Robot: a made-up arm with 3 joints.
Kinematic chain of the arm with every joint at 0, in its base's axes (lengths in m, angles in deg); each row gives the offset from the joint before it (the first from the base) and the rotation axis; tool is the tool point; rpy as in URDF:
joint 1: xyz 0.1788 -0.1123 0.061 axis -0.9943 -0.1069 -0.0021
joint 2: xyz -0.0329 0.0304 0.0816 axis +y
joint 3: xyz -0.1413 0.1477 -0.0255 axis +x
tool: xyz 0.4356 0.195 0.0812 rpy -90 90 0
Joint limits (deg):
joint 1: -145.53..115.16
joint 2: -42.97..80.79
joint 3: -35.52..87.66
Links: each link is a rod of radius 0.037 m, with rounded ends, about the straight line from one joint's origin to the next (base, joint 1, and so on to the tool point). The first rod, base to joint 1, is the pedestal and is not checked.
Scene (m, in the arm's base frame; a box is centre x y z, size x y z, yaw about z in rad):
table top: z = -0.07
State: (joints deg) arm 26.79 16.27 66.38
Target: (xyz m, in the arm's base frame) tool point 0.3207 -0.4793 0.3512
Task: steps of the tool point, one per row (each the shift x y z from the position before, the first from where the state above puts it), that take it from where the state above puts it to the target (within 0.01 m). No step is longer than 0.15 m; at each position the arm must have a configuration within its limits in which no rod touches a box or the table.
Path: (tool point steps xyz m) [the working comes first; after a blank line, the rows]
Joints at the target: -85.45 -42.30 42.11
Straight joint move there: clear.

1: -0.0130 -0.0083 0.0863
2: -0.0149 -0.0385 0.0833
3: -0.0164 -0.0664 0.0706
4: -0.0179 -0.0889 0.0493
5: -0.0195 -0.1036 0.0222
6: -0.0215 -0.1091 -0.0082
7: -0.0237 -0.1051 -0.0387
8: -0.0262 -0.0923 -0.0661

